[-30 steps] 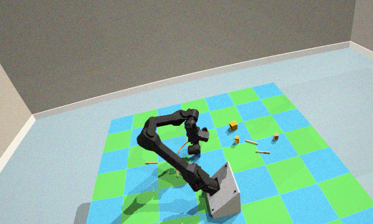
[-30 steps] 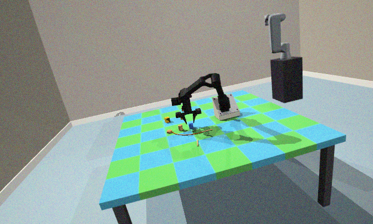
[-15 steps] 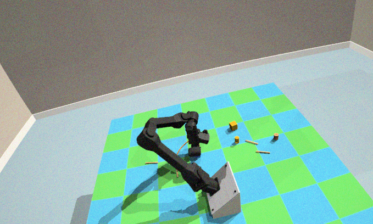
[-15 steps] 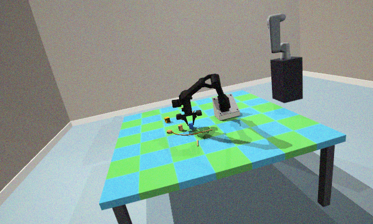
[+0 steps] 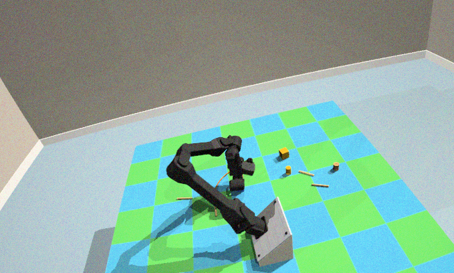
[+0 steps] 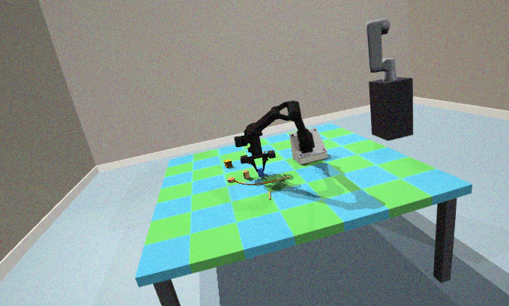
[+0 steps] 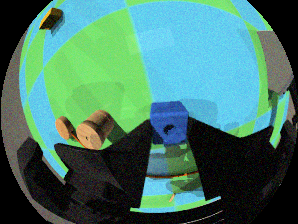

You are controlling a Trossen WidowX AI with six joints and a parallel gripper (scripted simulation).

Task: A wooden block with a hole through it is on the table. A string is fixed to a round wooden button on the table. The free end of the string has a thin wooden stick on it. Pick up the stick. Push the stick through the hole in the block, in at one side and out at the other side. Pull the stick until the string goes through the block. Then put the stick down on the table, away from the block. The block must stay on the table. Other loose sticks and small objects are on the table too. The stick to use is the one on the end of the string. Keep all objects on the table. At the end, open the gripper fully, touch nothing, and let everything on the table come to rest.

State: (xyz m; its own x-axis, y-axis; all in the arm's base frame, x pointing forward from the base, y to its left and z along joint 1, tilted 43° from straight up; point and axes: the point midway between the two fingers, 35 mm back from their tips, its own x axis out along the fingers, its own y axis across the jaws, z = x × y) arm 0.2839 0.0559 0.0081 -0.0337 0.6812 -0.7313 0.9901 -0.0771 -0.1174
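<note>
Right now my gripper tip is 80 mm short of the brown cylinder and 10 mm to the left of it. Round my gripper tip: thin wooden stick (70 mm behind, 120 mm to the left, 20 mm below); then round wooden button (160 mm ahead, 10 mm to the right, 10 mm below); then blue block (right at my gripper tip).
</note>
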